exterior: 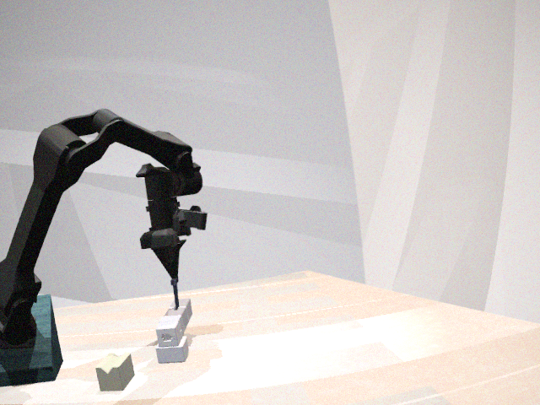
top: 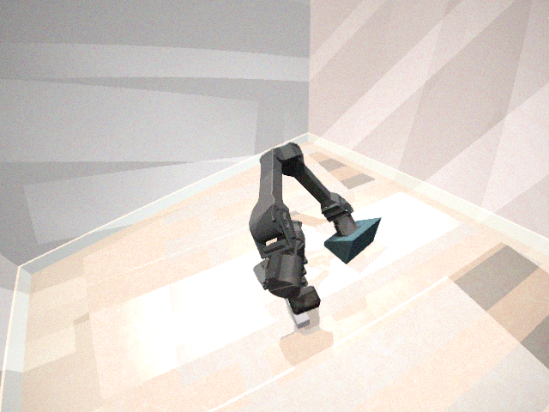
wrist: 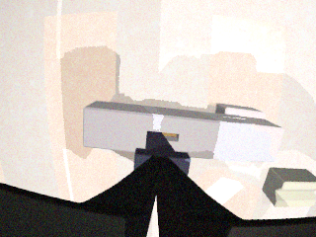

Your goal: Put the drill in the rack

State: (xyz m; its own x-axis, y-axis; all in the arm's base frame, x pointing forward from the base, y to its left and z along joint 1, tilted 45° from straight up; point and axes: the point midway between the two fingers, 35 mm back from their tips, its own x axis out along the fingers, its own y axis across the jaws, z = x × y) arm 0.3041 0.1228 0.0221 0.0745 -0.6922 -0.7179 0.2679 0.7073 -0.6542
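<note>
The bluish key lies 3 cm below my gripper tip. Round my gripper tip: v-shaped rack: 17 cm to the right, 13 cm behind, 12 cm below; then drill: 8 cm below, 5 cm to the right, 2 cm behind; then housing block: 9 cm below, 3 cm to the right, 1 cm behind.
</note>
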